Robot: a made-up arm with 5 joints.
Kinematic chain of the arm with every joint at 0, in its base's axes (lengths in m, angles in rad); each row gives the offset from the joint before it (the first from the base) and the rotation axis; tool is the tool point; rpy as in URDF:
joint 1: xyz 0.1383 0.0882 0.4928 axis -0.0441 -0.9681 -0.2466
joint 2: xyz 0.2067 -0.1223 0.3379 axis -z
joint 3: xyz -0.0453 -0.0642 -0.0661 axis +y
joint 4: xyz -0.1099 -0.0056 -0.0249 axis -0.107 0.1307 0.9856
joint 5: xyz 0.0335 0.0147 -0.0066 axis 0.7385 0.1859 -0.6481
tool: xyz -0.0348 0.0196 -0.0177 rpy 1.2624 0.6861 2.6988
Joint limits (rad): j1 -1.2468..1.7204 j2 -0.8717..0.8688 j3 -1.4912..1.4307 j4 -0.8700..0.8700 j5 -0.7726..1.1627
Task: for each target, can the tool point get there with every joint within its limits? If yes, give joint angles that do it. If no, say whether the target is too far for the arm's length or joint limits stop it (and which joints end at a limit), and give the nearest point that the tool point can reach.
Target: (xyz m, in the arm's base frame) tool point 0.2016 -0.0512 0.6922
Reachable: yes | joints 0.2676 0.1900 -0.8051 -0.2824 0.2467
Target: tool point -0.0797 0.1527 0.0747
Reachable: no: joint limits stop it (at a limit: joint 1, joint 4) | nearest point -0.1501 0.0654 0.4524 | short by 0.394 m
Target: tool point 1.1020 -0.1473 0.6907
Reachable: no: too far | nearest point 0.6011 -0.0802 0.5744 | short by 0.519 m
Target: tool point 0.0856 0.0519 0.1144
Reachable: no: joint limits stop it (at a limit: joint 1, joint 2, joint 3, joint 4) | nearest point 0.3632 0.0125 0.2931 | short by 0.332 m
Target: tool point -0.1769 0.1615 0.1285
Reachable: no: joint limits stop it (at a limit: joint 1, joint 4) | nearest point -0.1773 0.0719 0.4515 | short by 0.335 m
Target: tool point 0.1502 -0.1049 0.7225
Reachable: yes | joints 0.7109 -0.1419 -1.2048 -0.3687 -0.5235
